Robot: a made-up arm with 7 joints. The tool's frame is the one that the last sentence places.
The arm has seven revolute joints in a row. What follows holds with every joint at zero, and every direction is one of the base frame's. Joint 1 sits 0.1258 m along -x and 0.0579 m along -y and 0.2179 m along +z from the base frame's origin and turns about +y. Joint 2 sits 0.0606 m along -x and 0.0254 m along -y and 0.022 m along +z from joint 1 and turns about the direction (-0.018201, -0.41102, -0.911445). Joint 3 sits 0.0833 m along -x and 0.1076 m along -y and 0.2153 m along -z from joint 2 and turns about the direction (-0.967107, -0.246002, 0.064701). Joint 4 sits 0.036 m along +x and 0.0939 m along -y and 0.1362 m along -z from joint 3 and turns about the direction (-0.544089, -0.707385, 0.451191). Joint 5 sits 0.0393 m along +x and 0.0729 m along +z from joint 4 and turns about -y. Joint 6 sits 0.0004 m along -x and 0.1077 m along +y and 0.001 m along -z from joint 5 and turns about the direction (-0.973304, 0.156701, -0.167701). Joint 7 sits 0.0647 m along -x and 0.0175 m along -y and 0.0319 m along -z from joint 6 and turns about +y. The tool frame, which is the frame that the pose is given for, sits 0.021 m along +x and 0.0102 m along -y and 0.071 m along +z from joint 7; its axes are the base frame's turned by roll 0.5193, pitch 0.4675 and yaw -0.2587 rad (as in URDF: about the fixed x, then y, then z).
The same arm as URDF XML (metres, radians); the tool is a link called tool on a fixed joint. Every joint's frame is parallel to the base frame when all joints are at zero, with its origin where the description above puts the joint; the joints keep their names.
<robot name="arm">
<joint name="tool_fixed" type="fixed"><parent link="link7"/><child link="tool"/><origin xyz="0.0210 -0.0102 0.0710" rpy="0.5193 0.4675 -0.2587"/></joint>
<joint name="joint 7" type="continuous"><parent link="link6"/><child link="link7"/><origin xyz="-0.0647 -0.0175 -0.0319" rpy="0.0000 0.0000 0.0000"/><axis xyz="0 1 0"/></joint>
<joint name="joint 6" type="continuous"><parent link="link5"/><child link="link6"/><origin xyz="-0.0004 0.1077 -0.0010" rpy="0.0000 0.0000 0.0000"/><axis xyz="-0.973304 0.156701 -0.167701"/></joint>
<joint name="joint 5" type="continuous"><parent link="link4"/><child link="link5"/><origin xyz="0.0393 0.0000 0.0729" rpy="0.0000 0.0000 0.0000"/><axis xyz="0 -1 0"/></joint>
<joint name="joint 4" type="continuous"><parent link="link3"/><child link="link4"/><origin xyz="0.0360 -0.0939 -0.1362" rpy="0.0000 0.0000 0.0000"/><axis xyz="-0.544089 -0.707385 0.451191"/></joint>
<joint name="joint 3" type="continuous"><parent link="link2"/><child link="link3"/><origin xyz="-0.0833 -0.1076 -0.2153" rpy="0.0000 0.0000 0.0000"/><axis xyz="-0.967107 -0.246002 0.064701"/></joint>
<joint name="joint 2" type="continuous"><parent link="link1"/><child link="link2"/><origin xyz="-0.0606 -0.0254 0.0220" rpy="0.0000 0.0000 0.0000"/><axis xyz="-0.018201 -0.41102 -0.911445"/></joint>
<joint name="joint 1" type="continuous"><parent link="base"/><child link="link1"/><origin xyz="-0.1258 -0.0579 0.2179" rpy="0.0000 0.0000 0.0000"/><axis xyz="0 1 0"/></joint>
<link name="base"/>
<link name="link1"/>
<link name="link2"/>
<link name="link3"/>
<link name="link4"/>
<link name="link5"/>
<link name="link6"/>
<link name="link7"/>
<link name="tool"/>
</robot>

